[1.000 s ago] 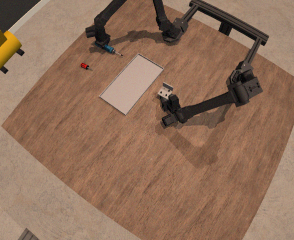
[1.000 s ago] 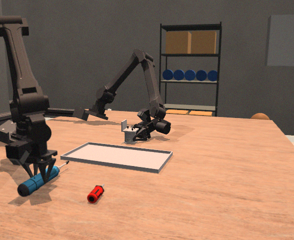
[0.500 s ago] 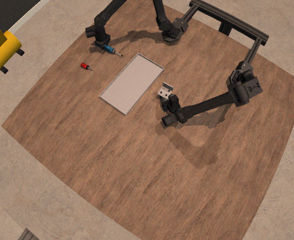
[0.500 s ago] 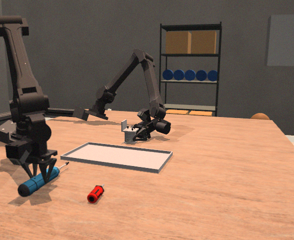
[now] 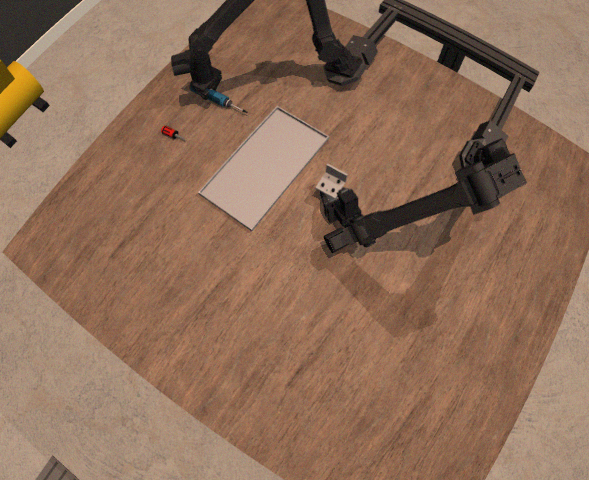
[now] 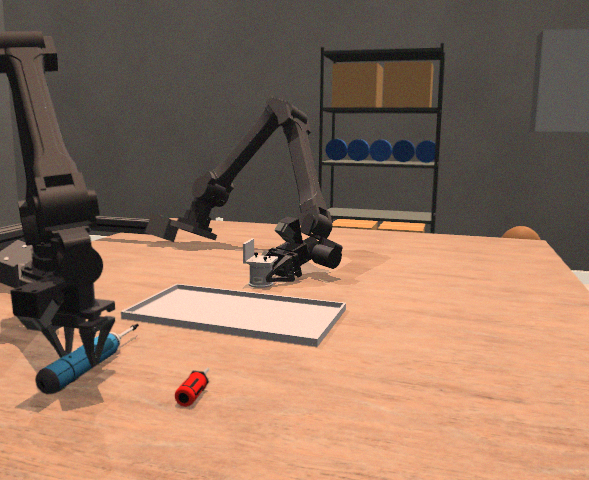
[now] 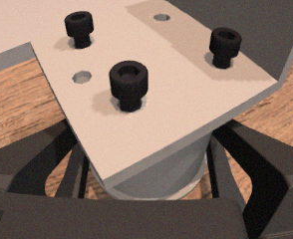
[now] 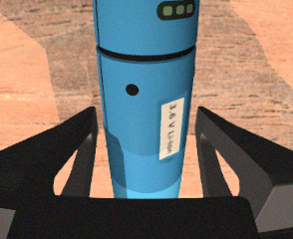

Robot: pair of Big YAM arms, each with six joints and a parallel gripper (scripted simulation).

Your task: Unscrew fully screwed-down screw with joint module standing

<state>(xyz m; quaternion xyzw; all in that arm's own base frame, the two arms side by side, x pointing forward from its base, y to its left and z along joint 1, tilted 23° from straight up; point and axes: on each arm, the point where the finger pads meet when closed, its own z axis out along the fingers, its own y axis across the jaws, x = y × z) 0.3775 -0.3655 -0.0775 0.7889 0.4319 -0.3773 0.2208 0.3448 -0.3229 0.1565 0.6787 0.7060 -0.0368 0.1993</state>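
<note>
Now: left hand 10 mm below the joint module. The rest, counted from my left hand: shallow grey tray 60 mm ahead, 220 mm to the right, 20 mm below; pale l-shaped bracket 50 mm above; red manual screwdriver 180 mm ahead, 550 mm to the right, 10 mm below.
</note>
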